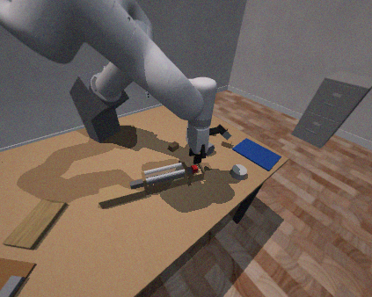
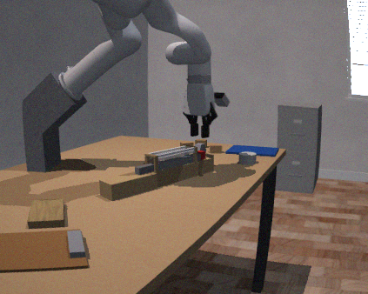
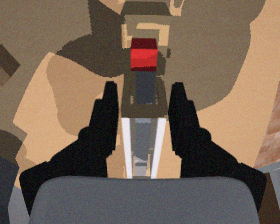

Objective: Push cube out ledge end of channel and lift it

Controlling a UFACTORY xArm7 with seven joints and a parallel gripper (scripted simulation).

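Now: hand 80 mm above the red cube. The rest, counted from my hand: long wooden base (20 mm ahead, 130 mm to the right, 80 mm below); grey block (150 mm behind, 120 mm to the left, 110 mm below); grey bar (30 mm ahead, 200 mm to the right, 80 mm below).
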